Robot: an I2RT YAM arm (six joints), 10 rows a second.
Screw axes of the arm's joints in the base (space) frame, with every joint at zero. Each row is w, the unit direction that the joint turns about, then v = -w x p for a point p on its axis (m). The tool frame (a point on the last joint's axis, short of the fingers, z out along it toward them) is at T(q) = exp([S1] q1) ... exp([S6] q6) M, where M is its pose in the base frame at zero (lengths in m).
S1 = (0, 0, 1, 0, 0, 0)
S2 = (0, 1, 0, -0.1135, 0, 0.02)
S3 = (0, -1, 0, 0.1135, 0, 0.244)
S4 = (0, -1, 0, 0.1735, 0, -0.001)
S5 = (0, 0, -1, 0, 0.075, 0)
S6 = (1, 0, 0, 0, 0.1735, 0)
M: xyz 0.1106 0 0.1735 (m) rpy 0 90 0 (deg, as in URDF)
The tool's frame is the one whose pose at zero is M.
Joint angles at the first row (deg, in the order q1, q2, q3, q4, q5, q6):
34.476, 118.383, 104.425, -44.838, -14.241, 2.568
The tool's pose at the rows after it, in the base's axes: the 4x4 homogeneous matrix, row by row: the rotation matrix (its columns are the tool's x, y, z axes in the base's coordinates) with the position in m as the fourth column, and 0 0 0 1 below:
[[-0.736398 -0.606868 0.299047 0.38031], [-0.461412 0.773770 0.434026 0.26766], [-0.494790 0.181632 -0.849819 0.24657], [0 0 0 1]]
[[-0.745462 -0.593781 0.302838 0.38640], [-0.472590 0.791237 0.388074 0.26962], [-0.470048 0.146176 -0.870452 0.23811], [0 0 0 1]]
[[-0.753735 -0.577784 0.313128 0.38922], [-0.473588 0.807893 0.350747 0.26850], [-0.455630 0.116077 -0.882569 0.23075], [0 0 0 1]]
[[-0.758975 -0.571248 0.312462 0.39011], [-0.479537 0.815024 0.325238 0.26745], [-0.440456 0.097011 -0.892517 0.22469], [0 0 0 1]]
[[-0.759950 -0.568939 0.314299 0.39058], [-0.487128 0.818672 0.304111 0.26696], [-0.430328 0.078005 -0.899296 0.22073], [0 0 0 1]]
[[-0.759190 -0.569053 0.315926 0.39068], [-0.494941 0.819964 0.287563 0.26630], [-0.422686 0.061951 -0.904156 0.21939], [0 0 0 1]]
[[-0.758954 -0.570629 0.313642 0.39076], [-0.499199 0.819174 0.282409 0.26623], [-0.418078 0.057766 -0.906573 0.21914], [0 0 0 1]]
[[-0.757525 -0.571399 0.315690 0.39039], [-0.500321 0.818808 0.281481 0.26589], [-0.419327 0.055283 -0.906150 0.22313], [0 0 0 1]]
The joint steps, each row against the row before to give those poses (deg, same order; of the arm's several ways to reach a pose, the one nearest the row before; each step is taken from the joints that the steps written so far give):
-0.172, 3.189, 3.943, -1.908, 3.289, -0.591
-0.048, 2.298, 2.094, -1.543, 2.308, -0.296
-0.152, 0.861, -0.071, -0.050, 2.049, 0.077
-0.079, 0.511, -0.342, -0.176, 1.160, -0.189
-0.001, 0.364, -0.170, -0.169, 1.066, -0.334
-0.010, 0.169, 0.073, -0.435, 0.835, -0.407
0.000, 0.145, 0.235, -0.397, 0.172, -0.210
-0.001, -0.192, 0.585, -0.705, 0.110, -0.100

